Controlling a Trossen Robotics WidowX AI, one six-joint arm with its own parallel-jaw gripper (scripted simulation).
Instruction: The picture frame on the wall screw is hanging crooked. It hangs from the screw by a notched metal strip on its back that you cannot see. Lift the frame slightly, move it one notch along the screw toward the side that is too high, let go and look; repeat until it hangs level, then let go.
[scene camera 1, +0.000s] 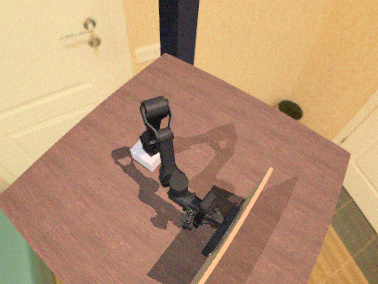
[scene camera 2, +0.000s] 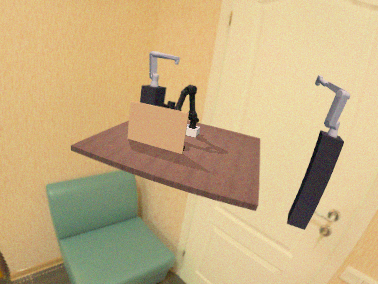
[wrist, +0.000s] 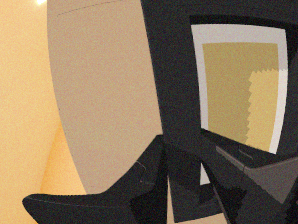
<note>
In view: my gripper (scene camera 1: 225, 226) and a wall panel (scene camera 2: 164, 128).
My gripper shows as well in the wrist view (wrist: 179, 138). The wall panel also shows in the wrist view (wrist: 101, 71).
</note>
